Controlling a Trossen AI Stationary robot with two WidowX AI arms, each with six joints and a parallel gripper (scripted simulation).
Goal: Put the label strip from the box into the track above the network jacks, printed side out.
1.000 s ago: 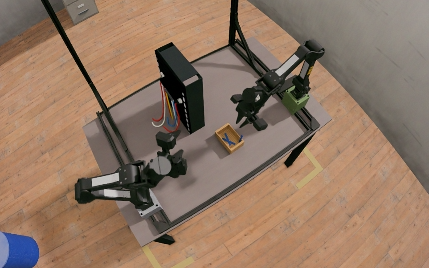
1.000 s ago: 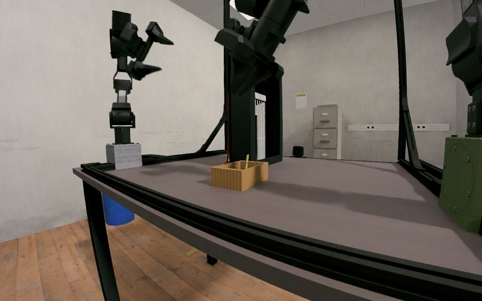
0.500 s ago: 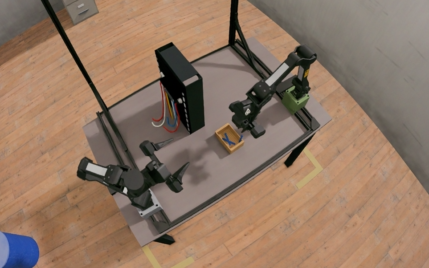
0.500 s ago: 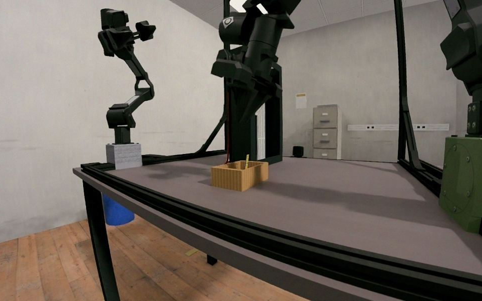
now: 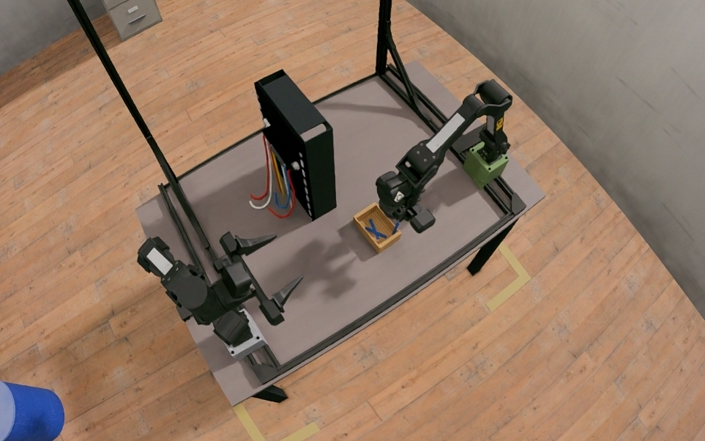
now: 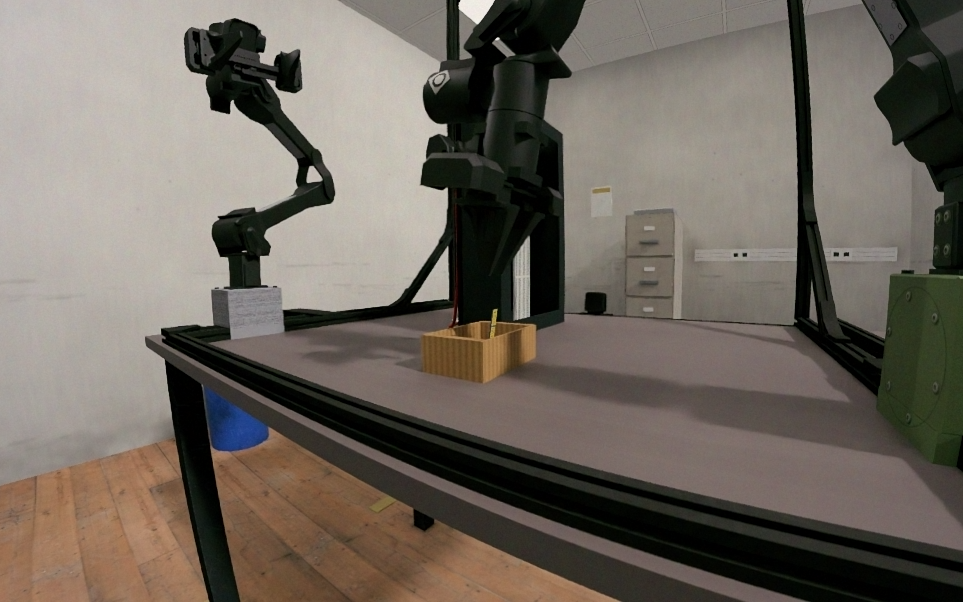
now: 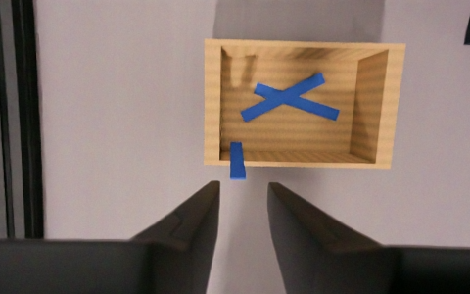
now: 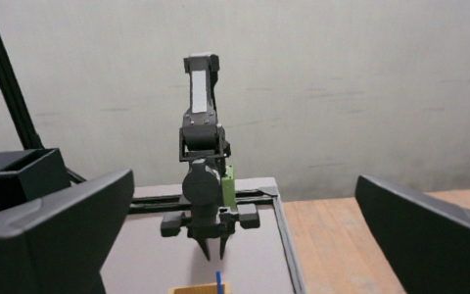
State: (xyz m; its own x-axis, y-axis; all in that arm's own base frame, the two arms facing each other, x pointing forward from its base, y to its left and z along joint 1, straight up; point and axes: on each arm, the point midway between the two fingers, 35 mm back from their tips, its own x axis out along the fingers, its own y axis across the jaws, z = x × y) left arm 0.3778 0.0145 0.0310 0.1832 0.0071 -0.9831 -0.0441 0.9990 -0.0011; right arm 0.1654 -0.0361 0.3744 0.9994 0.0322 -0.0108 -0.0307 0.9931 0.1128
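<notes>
Now: the label strip 1 cm to the right of my left hand and 10 cm below it. From my left hand the other things lie so: wooden box: 4 cm behind, 4 cm to the right, 13 cm below; then black patch panel: 31 cm behind, 17 cm to the right, 6 cm above.
</notes>
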